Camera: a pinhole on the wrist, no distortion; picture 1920 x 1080 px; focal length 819.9 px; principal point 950.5 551.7 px. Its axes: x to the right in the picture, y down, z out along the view. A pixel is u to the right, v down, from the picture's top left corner.
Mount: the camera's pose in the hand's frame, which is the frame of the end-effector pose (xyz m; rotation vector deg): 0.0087 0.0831 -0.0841 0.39 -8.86 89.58
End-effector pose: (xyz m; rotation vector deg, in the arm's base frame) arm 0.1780 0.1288 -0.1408 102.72 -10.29 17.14
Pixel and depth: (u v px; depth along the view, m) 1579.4 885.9 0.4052
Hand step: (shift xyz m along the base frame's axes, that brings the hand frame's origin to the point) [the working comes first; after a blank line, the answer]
In the camera's frame: 0.3108 0.1652 0.4052

-0.2481 -0.4157 0.1968
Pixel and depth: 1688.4 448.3 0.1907
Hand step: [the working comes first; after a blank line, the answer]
In the camera's frame: 0.1716 -0.0240 0.1907

-0.0382 -0.1767 0.1946
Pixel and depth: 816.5 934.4 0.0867
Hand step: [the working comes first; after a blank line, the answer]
In the camera's frame: -0.0142 0.0405 0.0867

-0.0552 -0.0127 0.0452
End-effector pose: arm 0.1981 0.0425 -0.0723 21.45 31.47 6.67
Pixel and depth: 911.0 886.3 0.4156
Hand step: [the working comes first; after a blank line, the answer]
In the camera's frame: -0.0200 0.1696 0.4156

-0.0053 -0.1183 0.3492
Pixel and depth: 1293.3 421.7 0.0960
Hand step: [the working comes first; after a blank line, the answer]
In the camera's frame: 0.0401 -0.0152 0.0960

0.0203 0.1025 0.0485
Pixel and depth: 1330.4 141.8 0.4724
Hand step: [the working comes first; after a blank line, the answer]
In the camera's frame: 0.2189 -0.2362 0.4724

0.3936 0.1377 0.3345
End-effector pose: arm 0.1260 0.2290 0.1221 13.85 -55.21 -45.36
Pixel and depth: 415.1 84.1 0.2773
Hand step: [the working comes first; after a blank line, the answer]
In the camera's frame: -0.1811 -0.1581 0.2773

-0.1685 -0.1584 0.1308
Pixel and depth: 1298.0 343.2 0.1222
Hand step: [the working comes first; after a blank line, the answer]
In the camera's frame: 0.0518 -0.0311 0.1222

0.0327 0.0726 0.1064
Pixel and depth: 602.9 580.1 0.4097
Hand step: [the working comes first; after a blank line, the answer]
In the camera's frame: -0.1737 0.0142 0.4097

-0.3234 -0.0159 0.0764
